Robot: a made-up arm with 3 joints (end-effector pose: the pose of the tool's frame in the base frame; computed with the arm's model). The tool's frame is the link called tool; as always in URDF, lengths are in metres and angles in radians. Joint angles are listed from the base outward.
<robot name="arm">
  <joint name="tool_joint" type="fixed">
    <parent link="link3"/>
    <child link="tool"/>
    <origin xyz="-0.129 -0.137 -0.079" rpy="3.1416 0 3.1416"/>
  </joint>
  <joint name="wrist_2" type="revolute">
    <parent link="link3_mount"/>
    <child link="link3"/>
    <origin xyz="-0.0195 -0.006 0.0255" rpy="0 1.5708 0"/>
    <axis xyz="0 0 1"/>
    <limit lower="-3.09" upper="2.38"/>
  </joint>
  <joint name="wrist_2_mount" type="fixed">
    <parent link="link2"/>
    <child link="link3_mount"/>
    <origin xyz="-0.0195 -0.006 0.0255"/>
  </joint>
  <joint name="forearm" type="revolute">
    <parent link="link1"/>
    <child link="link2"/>
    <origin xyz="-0.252 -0.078 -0.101" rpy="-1.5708 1.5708 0"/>
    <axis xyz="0 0 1"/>
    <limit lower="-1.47" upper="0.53"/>
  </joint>
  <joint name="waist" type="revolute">
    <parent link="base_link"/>
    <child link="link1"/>
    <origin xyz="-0.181 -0.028 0.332" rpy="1.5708 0 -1.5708"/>
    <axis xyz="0 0 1"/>
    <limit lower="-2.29" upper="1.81"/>
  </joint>
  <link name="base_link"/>
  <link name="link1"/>
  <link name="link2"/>
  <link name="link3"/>
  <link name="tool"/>
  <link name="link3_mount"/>
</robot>
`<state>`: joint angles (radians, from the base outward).
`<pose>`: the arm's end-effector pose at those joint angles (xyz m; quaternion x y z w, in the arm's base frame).
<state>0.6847 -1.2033 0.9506</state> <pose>-0.3059 0.1576 0.0985 -0.1965 -0.8698 -0.3510 0.2858</pose>
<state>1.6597 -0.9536 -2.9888</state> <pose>-0.0316 -0.1994 -0.0854 0.7137 -0.6300 -0.2027 0.2297</pose>
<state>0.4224 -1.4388 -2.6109</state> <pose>0.0744 0.3009 0.1086 -0.7448 0.3852 0.3174 0.4428</pose>
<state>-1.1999 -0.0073 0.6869</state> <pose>-0.1995 0.0044 0.3764 0.5699 -0.4144 -0.5749 0.4157</pose>
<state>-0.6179 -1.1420 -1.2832</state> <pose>-0.0628 0.2079 0.6726 -0.4164 -0.2513 -0.0279 0.8733</pose>
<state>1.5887 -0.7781 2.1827</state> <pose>-0.1913 -0.2467 0.0287 0.2745 -0.8806 -0.1084 0.3706</pose>
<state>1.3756 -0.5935 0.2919</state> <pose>-0.2787 0.0607 0.1778 -0.4877 -0.7324 0.2098 0.4262</pose>
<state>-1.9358 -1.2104 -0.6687</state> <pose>-0.1586 -0.3011 0.6007 0.2375 -0.0808 -0.4510 0.8565</pose>
